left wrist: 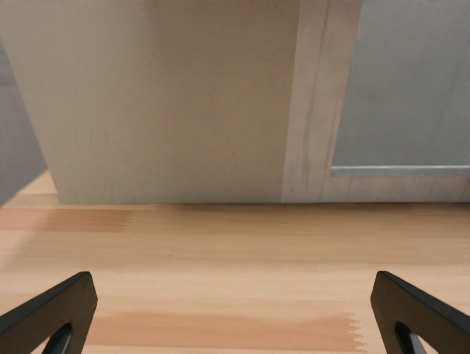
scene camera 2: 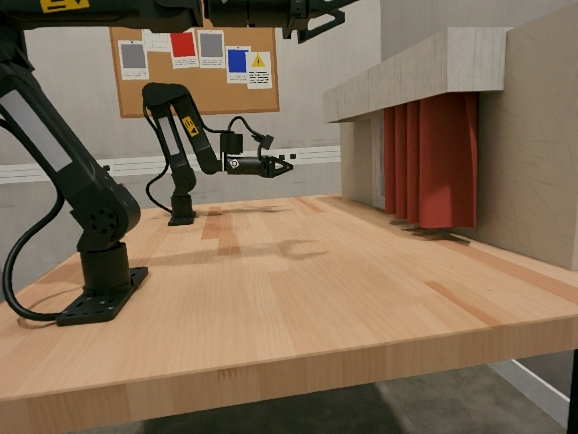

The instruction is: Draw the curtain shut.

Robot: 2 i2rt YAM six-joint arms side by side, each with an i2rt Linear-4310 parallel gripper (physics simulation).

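Observation:
A red curtain (scene camera 2: 445,160) hangs in folds below a pale box-shaped pelmet (scene camera 2: 475,57), bunched toward the nearer end of the wall panel at the right of scene camera 2. It does not show in the left wrist view. A pale window frame (scene camera 2: 378,160) (left wrist: 320,100) stands beyond the curtain, with a grey pane (left wrist: 405,90) inside it. My left gripper (scene camera 2: 290,167) (left wrist: 234,285) is open and empty, above the table and apart from the curtain. My right gripper (scene camera 2: 351,9) is open, high at the top edge of scene camera 2, left of the pelmet and apart from the curtain.
A wooden table (scene camera 2: 280,300) (left wrist: 235,245) bears both arms' bases. A beige wall panel (scene camera 2: 540,150) (left wrist: 175,100) adjoins the curtain and window frame. The pelmet juts out over the table. A cork board (scene camera 2: 200,100) with papers hangs on the back wall.

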